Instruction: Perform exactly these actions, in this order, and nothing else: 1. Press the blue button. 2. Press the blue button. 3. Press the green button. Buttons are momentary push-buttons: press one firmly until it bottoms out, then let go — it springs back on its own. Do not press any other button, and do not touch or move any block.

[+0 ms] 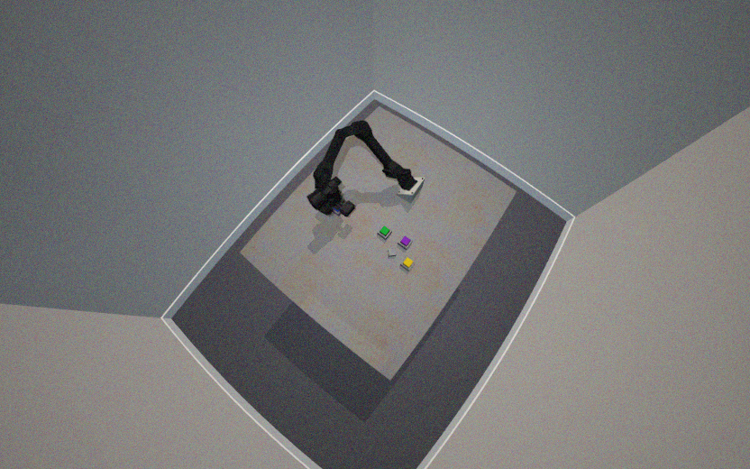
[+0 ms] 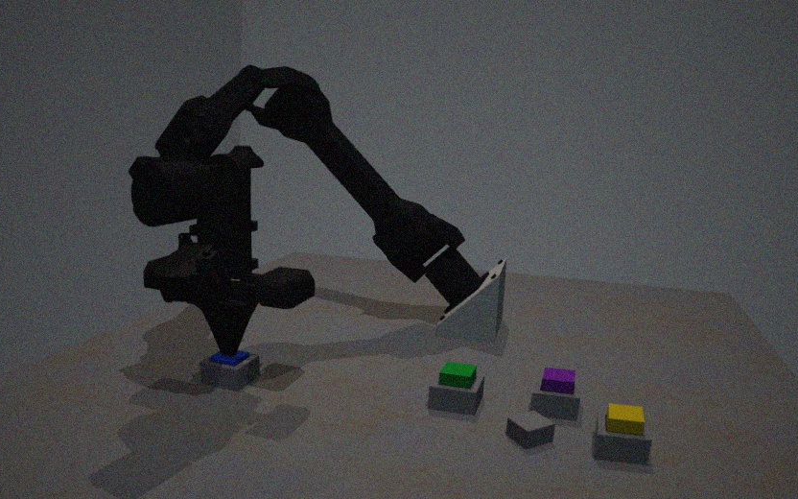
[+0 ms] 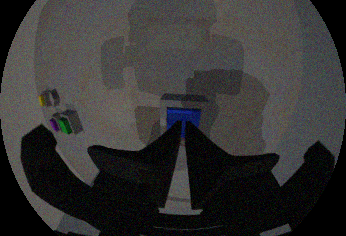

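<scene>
Right now my gripper tip is 10 mm above the blue button. Also, from my gripper tip: green button (240 mm to the left, 60 mm behind); purple button (340 mm to the left, 90 mm behind); small grey block (330 mm to the left, 20 mm below, 10 mm behind).
</scene>
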